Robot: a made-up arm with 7 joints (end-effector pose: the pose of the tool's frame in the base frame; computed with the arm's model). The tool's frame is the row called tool. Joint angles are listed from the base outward.
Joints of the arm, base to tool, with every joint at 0 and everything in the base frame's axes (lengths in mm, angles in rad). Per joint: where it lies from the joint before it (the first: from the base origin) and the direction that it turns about. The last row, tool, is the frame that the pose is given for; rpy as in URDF.
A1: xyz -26 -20 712 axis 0 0 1
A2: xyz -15 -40 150 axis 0 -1 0
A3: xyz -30 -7 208 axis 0 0 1
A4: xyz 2 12 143 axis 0 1 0
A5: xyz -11 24 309 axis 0 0 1
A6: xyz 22 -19 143 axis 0 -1 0
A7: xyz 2 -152 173 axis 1 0 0
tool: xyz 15 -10 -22 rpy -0.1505 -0.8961 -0.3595
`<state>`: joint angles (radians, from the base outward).
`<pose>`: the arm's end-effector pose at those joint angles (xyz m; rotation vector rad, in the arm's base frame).
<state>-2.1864 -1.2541 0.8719 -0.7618 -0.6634 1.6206 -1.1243</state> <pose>-0.6004 -0.0644 1.3356 2.0943 -0.6969 1.7447</pose>
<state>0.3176 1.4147 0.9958 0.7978 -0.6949 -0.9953 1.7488</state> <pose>-0.7057 -0.0478 1.3107 0.8310 -0.5278 -0.9992</pose>
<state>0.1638 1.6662 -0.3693 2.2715 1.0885 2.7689 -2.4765</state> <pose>-0.0989 -0.2284 0.9148 -1.1133 -0.6642 -1.7640</pose>
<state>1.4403 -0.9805 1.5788 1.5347 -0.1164 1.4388 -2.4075</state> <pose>-0.3993 0.5400 1.1063 -1.1310 2.0674 -1.5669</pose>
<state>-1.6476 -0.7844 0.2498 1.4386 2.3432 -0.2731 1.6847</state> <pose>0.2212 -0.6656 0.7805 -2.9168 -0.9403 -0.3942</pose>
